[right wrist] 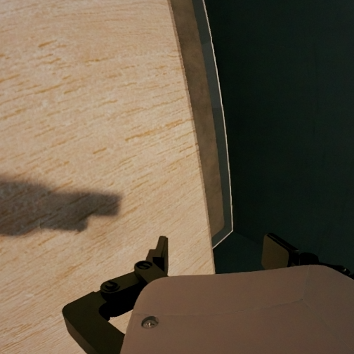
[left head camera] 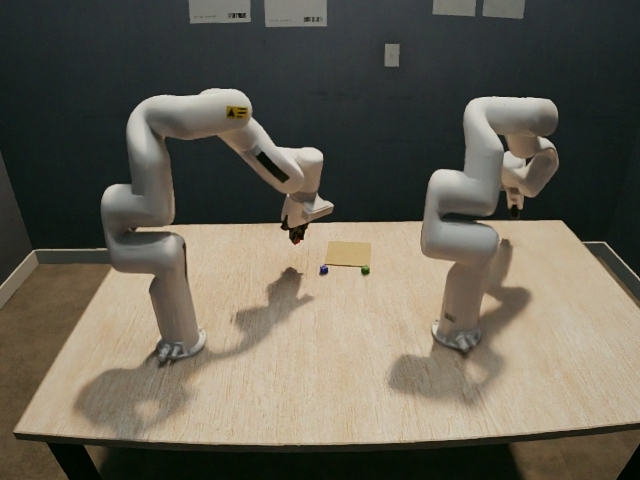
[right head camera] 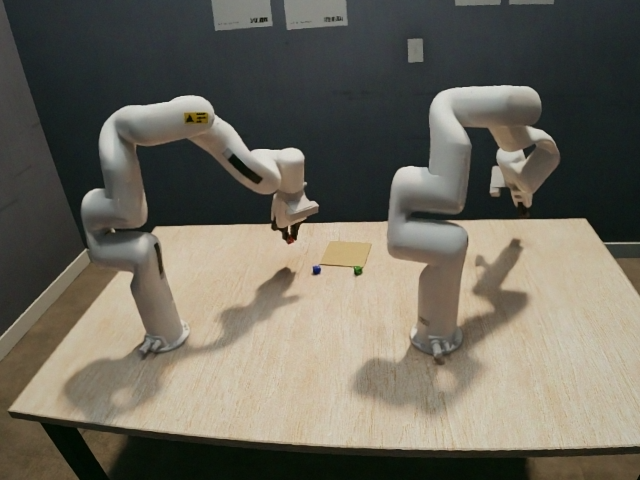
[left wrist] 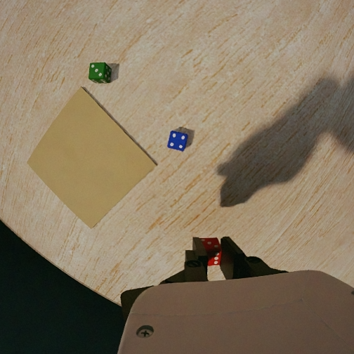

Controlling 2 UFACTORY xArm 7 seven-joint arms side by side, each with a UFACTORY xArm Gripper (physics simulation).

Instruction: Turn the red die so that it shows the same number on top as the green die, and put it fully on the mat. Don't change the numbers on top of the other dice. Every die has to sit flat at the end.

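Pixels of known places: left gripper, fingertip midpoint: (left head camera: 295, 239) (right head camera: 289, 239); right gripper, fingertip midpoint: (left head camera: 515, 205) (right head camera: 526, 203); left arm's base, origin of the base link: (left head camera: 181, 342) (right head camera: 167, 336); right arm's base, origin of the base link: (left head camera: 455, 332) (right head camera: 436, 336).
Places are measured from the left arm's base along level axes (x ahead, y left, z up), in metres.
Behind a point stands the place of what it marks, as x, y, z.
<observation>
My left gripper (left head camera: 295, 237) {0.398, -0.225, 0.084} (right head camera: 289, 238) {0.398, -0.225, 0.084} (left wrist: 209, 251) is shut on the red die (left head camera: 297, 241) {0.393, -0.230, 0.078} (right head camera: 291, 240) {0.394, -0.231, 0.081} (left wrist: 214, 244) and holds it above the table, left of the mat (left head camera: 347, 253) {0.461, -0.377, 0.004} (right head camera: 345, 253) {0.461, -0.379, 0.004} (left wrist: 91, 160) in the head views. The fingers partly hide the die's faces. The green die (left head camera: 364, 269) {0.357, -0.437, 0.018} (right head camera: 357, 270) {0.354, -0.441, 0.018} (left wrist: 99, 71) sits beside a mat corner and shows three on top. The blue die (left head camera: 323, 269) {0.342, -0.316, 0.018} (right head camera: 316, 269) {0.344, -0.319, 0.017} (left wrist: 177, 140) sits beside another corner and shows four on top. My right gripper (left head camera: 514, 211) {0.665, -0.938, 0.109} (right head camera: 523, 209) {0.665, -0.938, 0.109} (right wrist: 216, 251) is open and empty.
The wooden table (left head camera: 330, 361) {-0.013, -0.379, 0.000} (right head camera: 310, 361) {-0.009, -0.405, 0.000} (left wrist: 280, 50) (right wrist: 100, 100) carries both arms. My right gripper hangs near the table's far right edge in the head views. The shadow of the left arm falls near the blue die. A dark wall stands behind the table.
</observation>
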